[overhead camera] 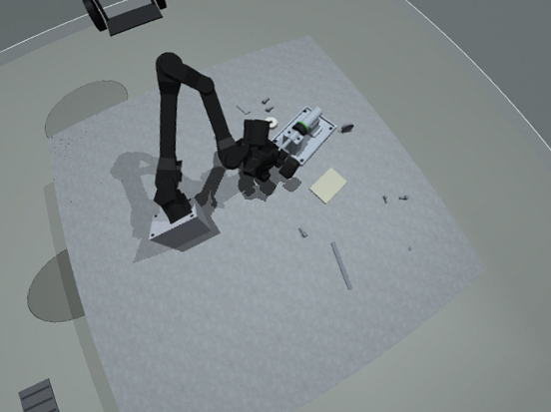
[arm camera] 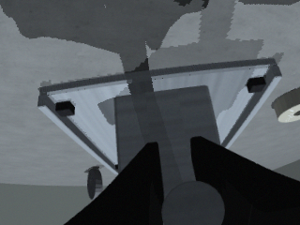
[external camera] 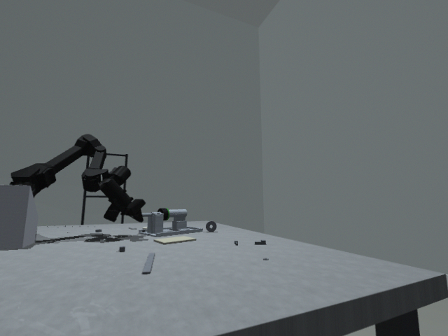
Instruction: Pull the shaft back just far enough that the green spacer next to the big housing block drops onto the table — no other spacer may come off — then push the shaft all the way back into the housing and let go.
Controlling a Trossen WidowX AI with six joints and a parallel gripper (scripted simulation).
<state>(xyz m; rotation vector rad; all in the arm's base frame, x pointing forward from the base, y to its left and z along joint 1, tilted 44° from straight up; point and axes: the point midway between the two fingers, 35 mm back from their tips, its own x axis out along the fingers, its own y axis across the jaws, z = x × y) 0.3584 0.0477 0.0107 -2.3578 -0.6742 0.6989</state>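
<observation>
My gripper tip is 50 mm short of the grey shaft, 20 mm to the right of it and 20 mm below it. The rest, counted from my gripper tip: green spacer (100 mm ahead, 30 mm to the left, 20 mm above); white ring (150 mm to the left, 50 mm below, 50 mm ahead); dark spacer (80 mm ahead, 20 mm to the left, 20 mm above).
</observation>
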